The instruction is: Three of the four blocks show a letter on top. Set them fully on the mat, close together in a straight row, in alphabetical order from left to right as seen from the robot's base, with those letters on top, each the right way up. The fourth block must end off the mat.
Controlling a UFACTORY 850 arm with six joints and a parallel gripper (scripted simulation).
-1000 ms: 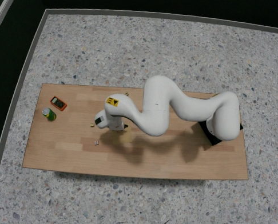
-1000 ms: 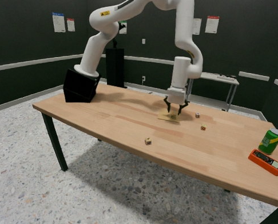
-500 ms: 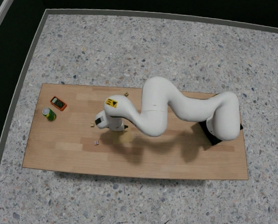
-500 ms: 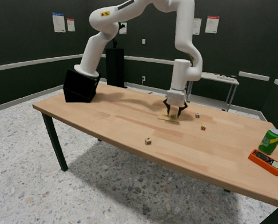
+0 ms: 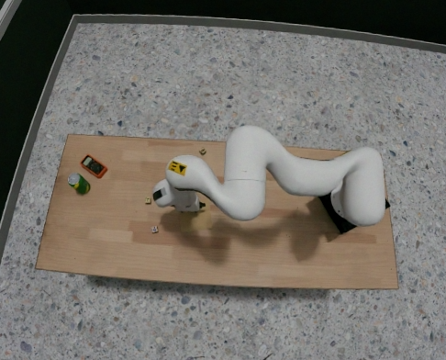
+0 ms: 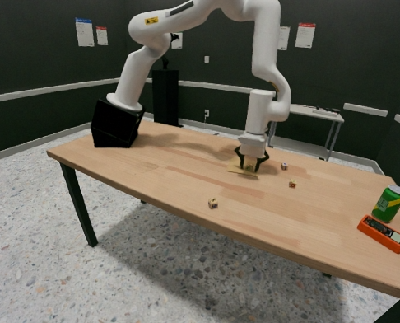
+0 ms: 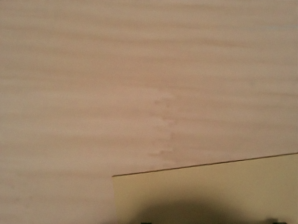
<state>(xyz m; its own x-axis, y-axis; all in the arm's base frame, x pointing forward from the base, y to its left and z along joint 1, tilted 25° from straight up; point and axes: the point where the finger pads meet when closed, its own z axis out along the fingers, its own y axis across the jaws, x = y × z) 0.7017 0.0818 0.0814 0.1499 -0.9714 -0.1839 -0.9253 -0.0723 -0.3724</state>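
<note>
Right now the tan mat is 30 mm behind my hand, 20 mm to the left of it and 20 mm below it. The rest, counted from my hand: green can: 520 mm ahead, 20 mm to the right, 40 mm above; then orange meter: 500 mm ahead, 130 mm to the right, 10 mm below.
</note>
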